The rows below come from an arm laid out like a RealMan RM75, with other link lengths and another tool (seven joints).
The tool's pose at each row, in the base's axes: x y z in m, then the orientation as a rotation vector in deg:
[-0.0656, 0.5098, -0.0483, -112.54, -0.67, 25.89]
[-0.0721, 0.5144, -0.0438, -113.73, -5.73, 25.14]
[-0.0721, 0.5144, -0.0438, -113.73, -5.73, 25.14]
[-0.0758, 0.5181, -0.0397, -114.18, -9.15, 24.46]
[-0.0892, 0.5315, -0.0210, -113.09, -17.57, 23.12]
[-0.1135, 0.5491, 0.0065, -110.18, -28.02, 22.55]
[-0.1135, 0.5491, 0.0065, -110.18, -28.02, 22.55]
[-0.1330, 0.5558, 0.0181, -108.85, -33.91, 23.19]
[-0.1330, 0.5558, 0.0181, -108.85, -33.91, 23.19]
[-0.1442, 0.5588, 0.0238, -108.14, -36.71, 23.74]
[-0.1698, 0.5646, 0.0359, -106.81, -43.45, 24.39]
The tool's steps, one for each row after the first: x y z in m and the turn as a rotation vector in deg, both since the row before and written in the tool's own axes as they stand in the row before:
[-0.0064, -0.0047, 0.0045, -1.95, -1.56, -3.68]
[0.0000, 0.0000, 0.0000, 0.00, 0.00, 0.00]
[-0.0035, -0.0048, 0.0029, -1.03, -0.97, -2.59]
[-0.0127, -0.0217, 0.0089, -0.65, -2.89, -6.55]
[-0.0192, -0.0332, 0.0137, 0.21, -4.54, -7.89]
[0.0000, 0.0000, 0.0000, 0.00, 0.00, 0.00]
[-0.0140, -0.0161, 0.0103, -0.35, -3.29, -3.87]
[0.0000, 0.0000, 0.0000, 0.00, 0.00, 0.00]
[-0.0075, -0.0086, 0.0060, -0.13, -1.75, -1.73]
[-0.0168, -0.0191, 0.0138, -0.88, -3.78, -4.30]

